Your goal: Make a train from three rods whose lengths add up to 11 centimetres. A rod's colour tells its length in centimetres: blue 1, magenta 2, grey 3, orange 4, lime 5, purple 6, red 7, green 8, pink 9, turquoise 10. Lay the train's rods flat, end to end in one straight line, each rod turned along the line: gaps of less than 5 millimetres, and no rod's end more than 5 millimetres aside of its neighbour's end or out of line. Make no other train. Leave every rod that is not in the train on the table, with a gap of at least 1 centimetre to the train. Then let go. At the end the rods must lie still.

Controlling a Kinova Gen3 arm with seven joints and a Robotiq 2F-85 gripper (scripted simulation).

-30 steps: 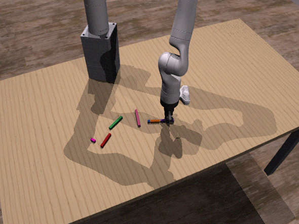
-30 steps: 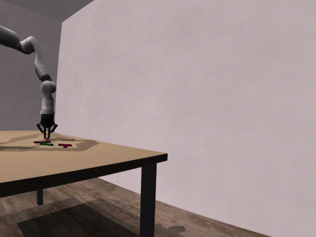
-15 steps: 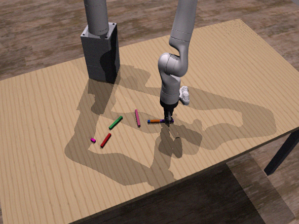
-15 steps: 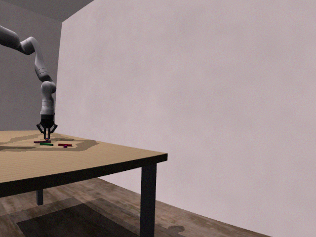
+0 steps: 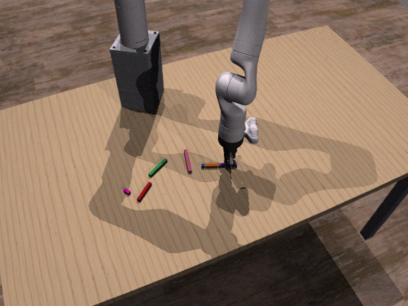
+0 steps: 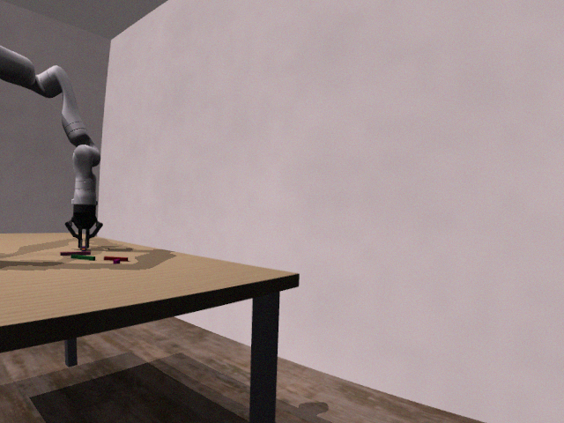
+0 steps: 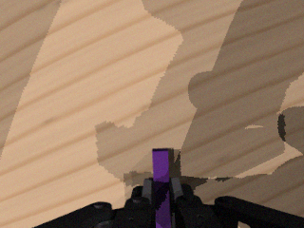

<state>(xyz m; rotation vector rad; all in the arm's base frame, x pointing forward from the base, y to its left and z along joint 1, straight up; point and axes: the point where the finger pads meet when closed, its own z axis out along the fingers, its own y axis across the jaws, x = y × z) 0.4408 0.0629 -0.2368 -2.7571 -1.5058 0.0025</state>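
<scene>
Now: hand 1 cm above the purple rod. From my hand the other things lie so: orange rod (4 cm to the right, 3 cm behind, 2 cm below); blue rod (7 cm to the right, 4 cm behind, 2 cm below); pink rod (10 cm to the right, 9 cm behind, 2 cm below).
</scene>
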